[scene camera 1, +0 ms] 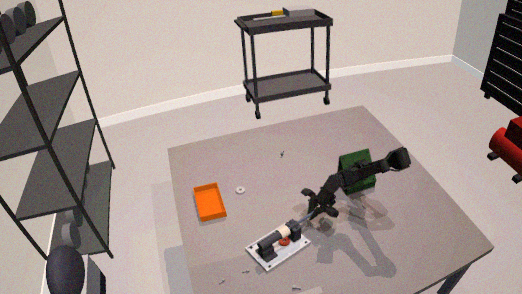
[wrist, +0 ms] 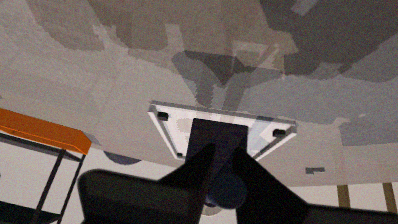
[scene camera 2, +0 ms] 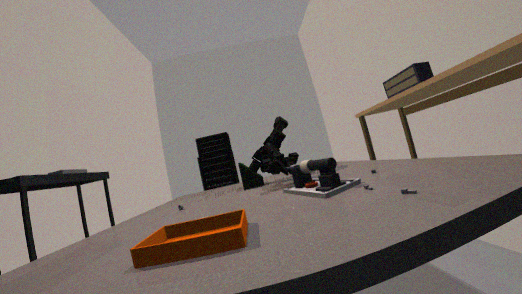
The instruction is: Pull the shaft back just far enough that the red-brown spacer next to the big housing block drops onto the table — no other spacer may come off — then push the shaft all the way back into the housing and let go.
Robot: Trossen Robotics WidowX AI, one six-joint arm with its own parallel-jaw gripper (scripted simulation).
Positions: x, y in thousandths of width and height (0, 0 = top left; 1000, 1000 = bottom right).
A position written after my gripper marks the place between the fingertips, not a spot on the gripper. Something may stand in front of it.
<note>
In view: my gripper (scene camera 1: 591, 747), a dark housing block (scene camera 2: 631, 621) and an orange tray (scene camera 2: 430, 791).
My gripper is seen too in the wrist view (wrist: 562, 676). The orange tray also shows in scene camera 1 (scene camera 1: 403, 699).
</note>
